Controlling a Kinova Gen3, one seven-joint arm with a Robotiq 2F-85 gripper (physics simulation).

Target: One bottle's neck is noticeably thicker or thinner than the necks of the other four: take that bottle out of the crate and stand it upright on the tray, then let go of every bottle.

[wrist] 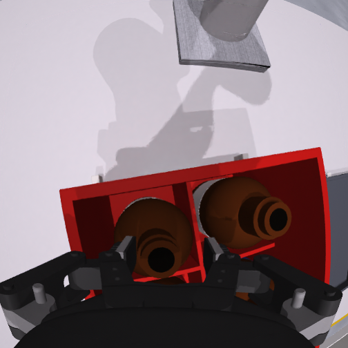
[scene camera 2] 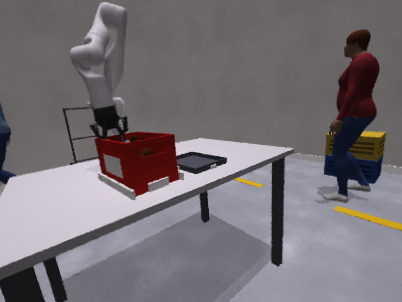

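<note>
The red crate (scene camera 2: 162,172) (wrist: 150,182) stands on the table. In the wrist view, a brown bottle (wrist: 150,217) stands in a left compartment, its open neck towards the gripper. A second brown bottle (wrist: 227,212) is in the compartment to the right, its neck pointing right in this view. Brown parts of other bottles show below, mostly hidden by the gripper. Neck thicknesses are hard to compare. My gripper (scene camera 2: 113,136) (wrist: 169,249) is partly open and empty at the crate's top, its fingers either side of the left bottle's neck. The dark tray (scene camera 2: 199,161) (wrist: 338,225) lies beside the crate.
Pale low brackets (scene camera 2: 117,187) flank the crate's base on the table (scene camera 2: 60,205). The robot's grey base plate (wrist: 220,55) is across the table. A person (scene camera 2: 357,90) in red stands by yellow and blue crates. A black rack (scene camera 2: 70,135) is behind the table.
</note>
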